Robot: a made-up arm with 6 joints. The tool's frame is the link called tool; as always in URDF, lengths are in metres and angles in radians. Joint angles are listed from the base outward.
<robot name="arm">
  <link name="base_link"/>
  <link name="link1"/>
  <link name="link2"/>
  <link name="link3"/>
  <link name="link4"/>
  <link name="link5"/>
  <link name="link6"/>
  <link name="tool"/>
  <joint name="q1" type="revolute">
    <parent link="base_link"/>
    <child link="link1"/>
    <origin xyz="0 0 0.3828" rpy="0 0 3.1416"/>
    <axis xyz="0 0 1"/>
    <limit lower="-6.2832" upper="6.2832"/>
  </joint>
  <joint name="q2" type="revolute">
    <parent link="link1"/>
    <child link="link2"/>
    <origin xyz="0 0 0" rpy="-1.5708 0 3.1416"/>
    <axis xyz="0 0 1"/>
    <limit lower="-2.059" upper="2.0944"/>
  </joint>
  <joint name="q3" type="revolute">
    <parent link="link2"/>
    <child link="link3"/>
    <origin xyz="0.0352 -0.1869 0" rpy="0 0 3.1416"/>
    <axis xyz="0 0 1"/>
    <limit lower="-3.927" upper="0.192"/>
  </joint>
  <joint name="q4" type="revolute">
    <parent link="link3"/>
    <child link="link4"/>
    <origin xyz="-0.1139 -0.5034 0" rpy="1.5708 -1.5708 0"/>
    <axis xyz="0 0 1"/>
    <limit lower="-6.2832" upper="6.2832"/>
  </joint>
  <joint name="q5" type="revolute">
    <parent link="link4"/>
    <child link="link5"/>
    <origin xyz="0 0 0" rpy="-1.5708 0 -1.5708"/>
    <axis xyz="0 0 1"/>
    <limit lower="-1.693" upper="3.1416"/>
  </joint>
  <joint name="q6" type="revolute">
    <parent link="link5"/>
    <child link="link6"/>
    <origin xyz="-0.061 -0.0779 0" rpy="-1.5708 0 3.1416"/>
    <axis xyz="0 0 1"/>
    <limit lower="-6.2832" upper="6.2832"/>
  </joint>
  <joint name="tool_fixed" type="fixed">
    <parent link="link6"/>
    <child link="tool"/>
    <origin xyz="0 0 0"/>
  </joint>
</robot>
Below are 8 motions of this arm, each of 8 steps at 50 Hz.
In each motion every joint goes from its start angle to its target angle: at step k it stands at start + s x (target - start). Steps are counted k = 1, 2, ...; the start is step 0. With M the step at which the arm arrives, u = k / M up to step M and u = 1 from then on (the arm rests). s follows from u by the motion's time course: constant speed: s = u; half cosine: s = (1 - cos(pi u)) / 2; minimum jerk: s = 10 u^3 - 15 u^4 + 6 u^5.
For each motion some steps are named. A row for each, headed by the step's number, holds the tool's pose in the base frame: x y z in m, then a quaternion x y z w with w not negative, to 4 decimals.
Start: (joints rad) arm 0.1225 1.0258 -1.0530 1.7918 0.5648 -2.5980
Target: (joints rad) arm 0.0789 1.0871 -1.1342 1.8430 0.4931 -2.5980
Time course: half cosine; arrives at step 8
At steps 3, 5, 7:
3: 0.3098 0.0222 -0.1514 -0.8647 -0.4222 -0.1614 0.2192
5: 0.3154 0.0149 -0.1542 -0.8748 -0.4085 -0.1616 0.2043
7: 0.3191 0.0097 -0.1562 -0.8818 -0.3985 -0.1614 0.1938

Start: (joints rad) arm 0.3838 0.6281 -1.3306 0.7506 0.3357 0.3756
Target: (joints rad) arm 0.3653 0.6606 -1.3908 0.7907 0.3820 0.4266
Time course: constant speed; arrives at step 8
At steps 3, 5, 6, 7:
3: 0.5967 0.2136 0.1484 -0.9097 0.3299 -0.0824 0.2383
5: 0.6003 0.2124 0.1497 -0.9053 0.3399 -0.0771 0.2427
6: 0.6021 0.2118 0.1504 -0.9031 0.3449 -0.0744 0.2448
7: 0.6039 0.2113 0.1511 -0.9008 0.3499 -0.0718 0.2470

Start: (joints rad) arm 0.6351 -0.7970 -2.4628 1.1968 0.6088 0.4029
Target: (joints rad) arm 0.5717 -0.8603 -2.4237 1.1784 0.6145 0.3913
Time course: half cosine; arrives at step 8
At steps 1, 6, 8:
1: -0.2358 -0.1792 1.1225 -0.1761 -0.2222 -0.4364 0.8539
6: -0.2611 -0.1770 1.1129 -0.1753 -0.2220 -0.4711 0.8355
8: -0.2656 -0.1763 1.1111 -0.1751 -0.2220 -0.4773 0.8320

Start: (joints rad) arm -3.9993 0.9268 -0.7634 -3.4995 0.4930 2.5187
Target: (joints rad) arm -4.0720 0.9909 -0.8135 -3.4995 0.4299 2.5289
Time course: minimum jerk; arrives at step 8
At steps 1, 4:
1: -0.1062 0.1322 -0.1421 0.0530 -0.9839 -0.0663 0.1574
4: -0.0980 0.1332 -0.1464 0.0335 -0.9877 -0.0576 0.1418

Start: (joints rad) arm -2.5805 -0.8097 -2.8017 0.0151 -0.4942 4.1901
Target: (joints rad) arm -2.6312 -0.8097 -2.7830 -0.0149 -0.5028 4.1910
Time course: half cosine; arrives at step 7
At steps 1, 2, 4, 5, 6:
1: 0.4563 0.2867 0.9292 -0.4495 0.1123 -0.6102 0.6426
2: 0.4577 0.2826 0.9302 -0.4485 0.1138 -0.6142 0.6393
4: 0.4615 0.2701 0.9332 -0.4454 0.1183 -0.6261 0.6290
5: 0.4632 0.2642 0.9346 -0.4439 0.1204 -0.6316 0.6241
6: 0.4643 0.2601 0.9355 -0.4428 0.1219 -0.6355 0.6207

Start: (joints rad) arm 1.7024 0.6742 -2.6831 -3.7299 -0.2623 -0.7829
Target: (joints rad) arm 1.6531 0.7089 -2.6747 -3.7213 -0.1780 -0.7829
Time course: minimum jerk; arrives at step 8
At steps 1, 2, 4, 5, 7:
1: -0.0392 0.6341 0.7888 -0.6211 0.0823 0.0898 0.7742
2: -0.0370 0.6360 0.7871 -0.6202 0.0820 0.0896 0.7750
4: -0.0268 0.6446 0.7791 -0.6159 0.0807 0.0886 0.7786
5: -0.0208 0.6493 0.7746 -0.6135 0.0799 0.0880 0.7807
7: -0.0139 0.6546 0.7693 -0.6107 0.0791 0.0873 0.7830

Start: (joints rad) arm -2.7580 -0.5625 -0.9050 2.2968 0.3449 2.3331
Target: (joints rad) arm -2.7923 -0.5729 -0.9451 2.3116 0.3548 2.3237
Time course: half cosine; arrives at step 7
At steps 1, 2, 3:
1: -0.5039 -0.1774 0.5923 0.6019 -0.2705 -0.3658 0.6563
2: -0.5043 -0.1750 0.5965 0.5987 -0.2701 -0.3688 0.6577
3: -0.5047 -0.1714 0.6025 0.5941 -0.2694 -0.3732 0.6597

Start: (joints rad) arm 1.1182 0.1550 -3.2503 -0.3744 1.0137 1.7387
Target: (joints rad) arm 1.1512 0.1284 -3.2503 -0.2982 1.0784 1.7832
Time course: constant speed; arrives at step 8
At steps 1, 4, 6, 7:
1: 0.0142 0.0011 1.1613 -0.4491 0.2339 -0.2748 0.8174
4: 0.0118 -0.0035 1.1604 -0.4569 0.2333 -0.2490 0.8215
6: 0.0102 -0.0065 1.1597 -0.4620 0.2326 -0.2319 0.8238
7: 0.0093 -0.0081 1.1594 -0.4646 0.2321 -0.2233 0.8248

